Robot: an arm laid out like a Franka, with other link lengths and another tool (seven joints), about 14 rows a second.
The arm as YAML. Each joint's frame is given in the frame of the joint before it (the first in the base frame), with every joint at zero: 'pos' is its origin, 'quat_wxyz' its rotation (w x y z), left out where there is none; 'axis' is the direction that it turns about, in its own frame. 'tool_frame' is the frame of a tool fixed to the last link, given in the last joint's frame.
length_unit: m
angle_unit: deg
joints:
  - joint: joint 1
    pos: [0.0, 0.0, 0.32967]
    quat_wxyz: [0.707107, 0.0, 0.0, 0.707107]
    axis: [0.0, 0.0, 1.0]
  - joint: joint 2
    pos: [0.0, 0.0, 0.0]
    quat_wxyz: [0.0, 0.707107, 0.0, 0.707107]
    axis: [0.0, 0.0, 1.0]
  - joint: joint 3
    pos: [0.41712, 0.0, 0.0]
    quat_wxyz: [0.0, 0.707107, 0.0, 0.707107]
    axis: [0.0, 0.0, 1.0]
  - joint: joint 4
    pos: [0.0, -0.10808, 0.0]
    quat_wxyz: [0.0, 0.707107, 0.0, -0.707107]
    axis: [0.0, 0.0, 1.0]
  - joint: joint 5
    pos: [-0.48, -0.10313, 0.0]
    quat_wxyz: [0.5, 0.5, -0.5, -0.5]
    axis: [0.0, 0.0, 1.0]
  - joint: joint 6
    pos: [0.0, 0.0, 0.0]
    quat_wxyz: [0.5, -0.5, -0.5, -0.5]
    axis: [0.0, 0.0, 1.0]
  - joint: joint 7
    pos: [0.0, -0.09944, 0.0]
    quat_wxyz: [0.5, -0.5, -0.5, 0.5]
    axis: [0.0, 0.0, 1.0]
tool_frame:
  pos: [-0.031, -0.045, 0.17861]
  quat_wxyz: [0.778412, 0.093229, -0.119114, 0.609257]
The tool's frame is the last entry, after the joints.
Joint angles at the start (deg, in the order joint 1, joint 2, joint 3, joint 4, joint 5, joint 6, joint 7): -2.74, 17.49, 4.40, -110.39, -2.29, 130.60, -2.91
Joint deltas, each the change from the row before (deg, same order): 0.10, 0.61, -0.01, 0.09, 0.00, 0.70, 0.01; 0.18, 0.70, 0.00, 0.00, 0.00, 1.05, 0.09; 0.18, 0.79, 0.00, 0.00, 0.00, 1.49, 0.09; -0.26, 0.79, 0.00, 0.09, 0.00, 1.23, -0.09; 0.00, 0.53, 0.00, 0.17, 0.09, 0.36, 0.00; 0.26, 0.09, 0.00, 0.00, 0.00, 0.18, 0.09; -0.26, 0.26, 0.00, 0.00, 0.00, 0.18, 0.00; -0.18, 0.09, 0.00, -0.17, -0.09, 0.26, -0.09; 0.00, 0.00, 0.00, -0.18, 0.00, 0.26, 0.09
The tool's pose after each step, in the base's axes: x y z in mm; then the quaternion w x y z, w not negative. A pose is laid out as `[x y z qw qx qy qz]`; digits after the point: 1 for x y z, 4 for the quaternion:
[816.1 -22.8 304.6 0.1461 0.5704 0.8049 -0.0742]
[818.9 -20.1 297.2 0.1482 0.5701 0.8050 -0.0717]
[822.8 -17.3 289.6 0.1525 0.5699 0.8046 -0.0672]
[826.4 -20.7 282.3 0.1556 0.5716 0.8031 -0.0641]
[828.1 -20.6 277.2 0.1550 0.5721 0.8029 -0.0634]
[828.6 -16.9 276.4 0.1556 0.5710 0.8036 -0.0626]
[828.8 -20.6 273.1 0.1548 0.5728 0.8024 -0.0632]
[828.3 -23.1 270.8 0.1551 0.5729 0.8023 -0.0636]
[827.7 -23.1 269.6 0.1556 0.5736 0.8018 -0.0632]

